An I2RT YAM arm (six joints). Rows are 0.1 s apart.
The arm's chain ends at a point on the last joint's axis. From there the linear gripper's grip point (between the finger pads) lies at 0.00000 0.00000 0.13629 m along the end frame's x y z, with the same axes.
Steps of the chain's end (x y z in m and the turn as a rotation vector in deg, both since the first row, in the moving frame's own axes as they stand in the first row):
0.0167 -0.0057 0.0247 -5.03 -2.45 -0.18
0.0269 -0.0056 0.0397 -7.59 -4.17 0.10
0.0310 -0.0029 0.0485 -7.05 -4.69 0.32
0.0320 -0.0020 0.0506 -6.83 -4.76 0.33
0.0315 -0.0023 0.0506 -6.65 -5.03 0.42
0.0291 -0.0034 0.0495 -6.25 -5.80 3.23
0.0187 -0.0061 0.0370 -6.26 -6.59 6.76
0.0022 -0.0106 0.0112 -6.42 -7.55 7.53
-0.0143 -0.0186 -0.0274 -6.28 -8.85 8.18
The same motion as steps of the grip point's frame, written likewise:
0.0109 0.0063 0.0241 -5.03 -2.45 -0.18
0.0170 0.0124 0.0381 -7.59 -4.17 0.10
0.0198 0.0138 0.0470 -7.05 -4.69 0.32
0.0207 0.0142 0.0492 -6.83 -4.76 0.33
0.0195 0.0134 0.0492 -6.65 -5.03 0.42
0.0149 0.0110 0.0480 -6.25 -5.80 3.23
0.0023 0.0078 0.0353 -6.26 -6.59 6.76
-0.0166 0.0034 0.0092 -6.42 -7.55 7.53
-0.0362 -0.0053 -0.0298 -6.28 -8.85 8.18

